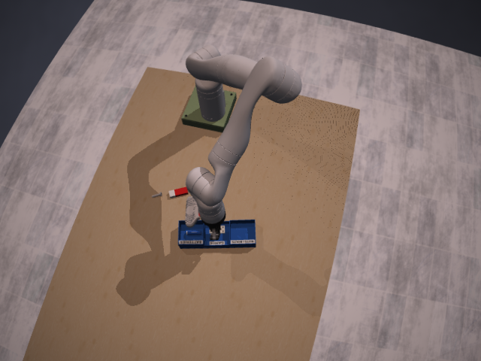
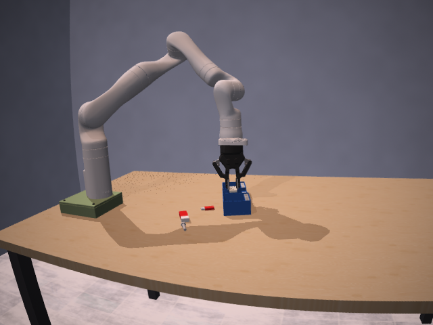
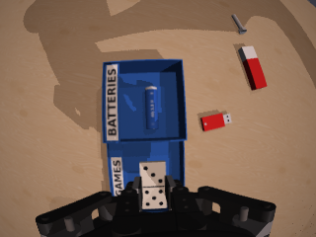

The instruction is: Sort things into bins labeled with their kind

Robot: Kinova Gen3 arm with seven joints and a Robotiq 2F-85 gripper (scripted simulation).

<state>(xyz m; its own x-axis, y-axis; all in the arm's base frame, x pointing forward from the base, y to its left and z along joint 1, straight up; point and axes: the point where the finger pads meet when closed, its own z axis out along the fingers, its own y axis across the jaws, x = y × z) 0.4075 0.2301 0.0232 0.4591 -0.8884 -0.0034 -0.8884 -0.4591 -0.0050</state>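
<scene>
My hand is 40 mm above the blue bin row and 10 mm short of it. From my hand the other things lie so: blue battery: 70 mm to the right, 50 mm below, 40 mm ahead; white domino: 20 mm below; red object: 100 mm to the right, 60 mm below, 50 mm behind.
</scene>
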